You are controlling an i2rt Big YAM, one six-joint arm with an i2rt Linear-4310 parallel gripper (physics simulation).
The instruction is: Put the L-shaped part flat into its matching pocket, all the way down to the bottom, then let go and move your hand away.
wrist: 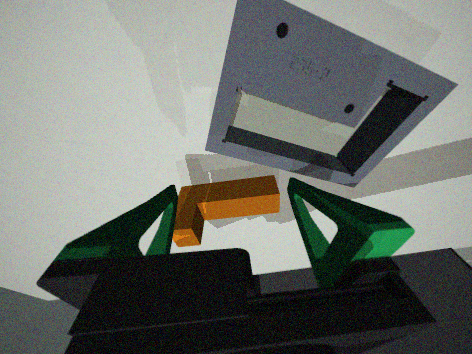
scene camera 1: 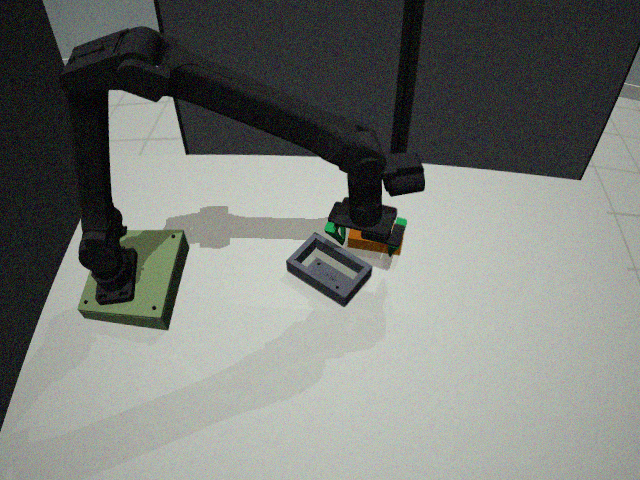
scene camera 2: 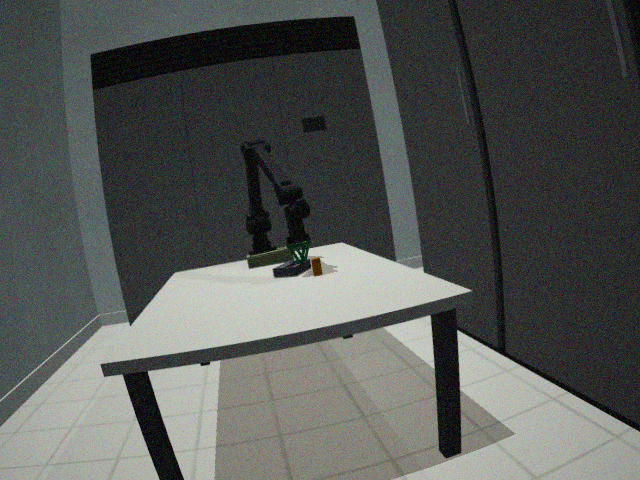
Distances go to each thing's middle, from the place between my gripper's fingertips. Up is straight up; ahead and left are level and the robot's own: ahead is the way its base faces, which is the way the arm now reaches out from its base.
My hand is 30 mm short of the orange L-shaped part [wrist: 260,195], 40 mm to the right of it and 10 mm above it.
